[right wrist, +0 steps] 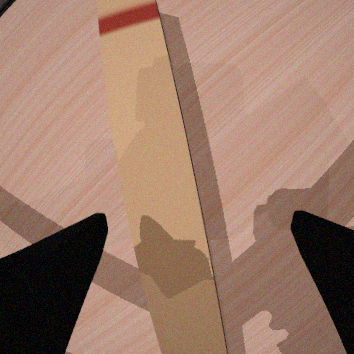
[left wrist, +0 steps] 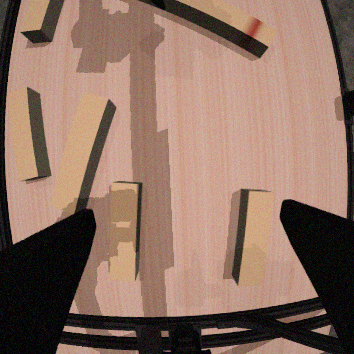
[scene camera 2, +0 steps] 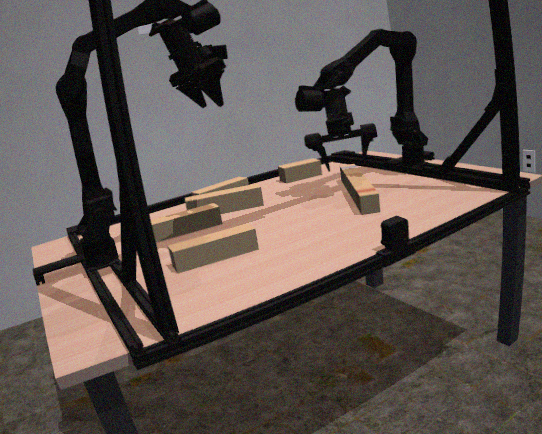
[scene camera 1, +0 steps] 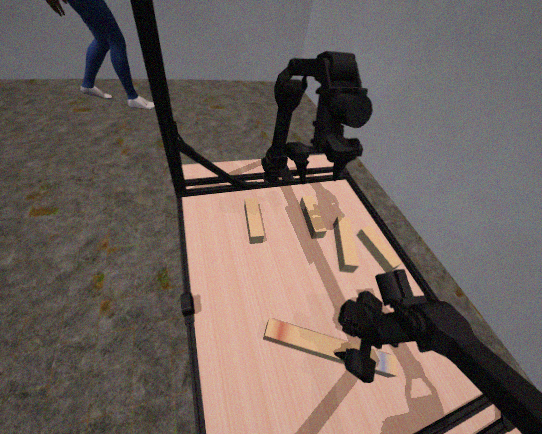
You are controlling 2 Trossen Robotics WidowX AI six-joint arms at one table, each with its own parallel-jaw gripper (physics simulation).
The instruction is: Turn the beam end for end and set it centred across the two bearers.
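The long wooden beam lies flat on the table, slantwise, with a red band near one end and a blue band near the other. Two roughly parallel blocks, the bearers, stand apart: one bearer and the other bearer. My left gripper is open, high above the bearers. My right gripper is open above the beam, which shows between its fingers; its arm partly hides the beam in scene camera 1.
A long block and a thinner block lie beside the bearers. A short block lies near the right gripper. A black frame rail edges the table.
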